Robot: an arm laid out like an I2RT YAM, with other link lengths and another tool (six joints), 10 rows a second.
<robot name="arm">
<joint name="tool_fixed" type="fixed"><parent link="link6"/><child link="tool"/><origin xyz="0.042 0.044 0.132" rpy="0.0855 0 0.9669"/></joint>
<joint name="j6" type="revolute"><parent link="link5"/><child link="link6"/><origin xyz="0.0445 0 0.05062" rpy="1.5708 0 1.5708"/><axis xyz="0 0 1"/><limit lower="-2.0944" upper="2.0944"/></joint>
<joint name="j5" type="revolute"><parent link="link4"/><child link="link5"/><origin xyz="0.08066 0.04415 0.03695" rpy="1.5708 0 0"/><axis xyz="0 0 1"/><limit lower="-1.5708" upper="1.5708"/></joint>
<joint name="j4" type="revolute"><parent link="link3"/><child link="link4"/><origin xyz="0.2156 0.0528 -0.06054" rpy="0 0 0"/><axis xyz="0 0 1"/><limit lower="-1.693" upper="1.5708"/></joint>
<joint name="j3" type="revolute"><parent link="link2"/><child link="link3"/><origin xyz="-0.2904 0 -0.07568" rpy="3.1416 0 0"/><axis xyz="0 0 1"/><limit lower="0" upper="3.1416"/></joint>
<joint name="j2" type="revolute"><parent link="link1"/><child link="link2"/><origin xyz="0.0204 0.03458 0.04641" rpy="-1.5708 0 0"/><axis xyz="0 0 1"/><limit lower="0" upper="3.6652"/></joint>
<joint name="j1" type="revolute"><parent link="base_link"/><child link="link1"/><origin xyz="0 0 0.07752" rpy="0 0 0"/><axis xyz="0 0 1"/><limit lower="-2.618" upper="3.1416"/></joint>
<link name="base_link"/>
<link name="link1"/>
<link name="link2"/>
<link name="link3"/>
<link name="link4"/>
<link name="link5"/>
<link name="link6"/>
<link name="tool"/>
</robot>
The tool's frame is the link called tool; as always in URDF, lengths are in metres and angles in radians.
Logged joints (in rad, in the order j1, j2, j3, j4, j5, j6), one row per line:
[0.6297, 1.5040, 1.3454, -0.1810, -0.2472, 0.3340]
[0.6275, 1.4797, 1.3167, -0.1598, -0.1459, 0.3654]
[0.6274, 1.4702, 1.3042, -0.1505, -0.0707, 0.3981]
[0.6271, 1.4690, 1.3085, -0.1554, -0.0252, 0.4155]
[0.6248, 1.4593, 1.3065, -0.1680, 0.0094, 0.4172]
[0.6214, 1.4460, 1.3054, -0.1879, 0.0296, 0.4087]
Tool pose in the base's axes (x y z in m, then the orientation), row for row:
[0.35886, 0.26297, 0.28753, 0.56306, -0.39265, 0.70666, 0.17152]
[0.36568, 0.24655, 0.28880, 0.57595, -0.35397, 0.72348, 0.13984]
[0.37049, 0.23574, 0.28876, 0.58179, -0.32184, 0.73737, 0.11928]
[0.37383, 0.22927, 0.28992, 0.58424, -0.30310, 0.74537, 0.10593]
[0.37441, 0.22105, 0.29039, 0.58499, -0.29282, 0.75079, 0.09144]
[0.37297, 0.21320, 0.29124, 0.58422, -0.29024, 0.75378, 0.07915]
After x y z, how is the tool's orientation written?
As a quaternion, w x y z.
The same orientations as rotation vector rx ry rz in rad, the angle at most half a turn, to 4 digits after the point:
[-0.9243, 1.6635, 0.4038]
[-0.8288, 1.6940, 0.3274]
[-0.7517, 1.7223, 0.2786]
[-0.7072, 1.7392, 0.2472]
[-0.6830, 1.7513, 0.2133]
[-0.6772, 1.7588, 0.1847]

